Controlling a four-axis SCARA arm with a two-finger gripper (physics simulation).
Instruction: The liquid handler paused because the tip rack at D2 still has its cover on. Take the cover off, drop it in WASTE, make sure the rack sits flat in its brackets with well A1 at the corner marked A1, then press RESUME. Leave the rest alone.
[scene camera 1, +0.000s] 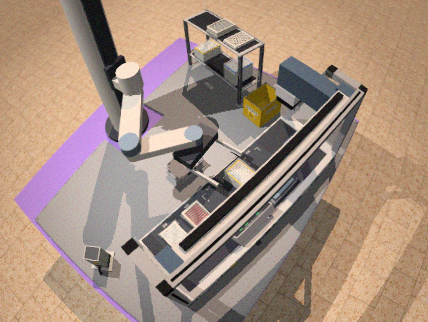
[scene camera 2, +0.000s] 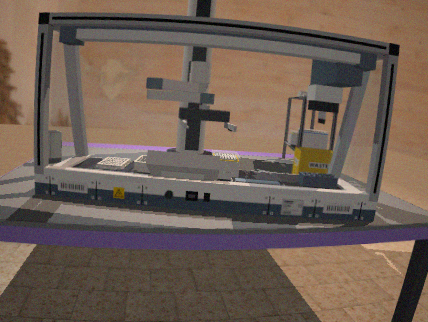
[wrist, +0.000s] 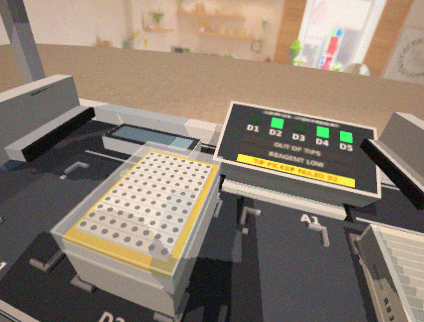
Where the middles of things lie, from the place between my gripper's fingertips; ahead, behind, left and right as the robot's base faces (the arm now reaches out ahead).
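Labels:
I look at the red-topped rack (wrist: 384, 252), and it is 20 mm behind my hand, 190 mm to the right of it and 140 mm below it. As for the yellow WASTE bin (scene camera 1: 260, 105), it stands 110 mm behind my hand and 470 mm to the left of it, 140 mm below.

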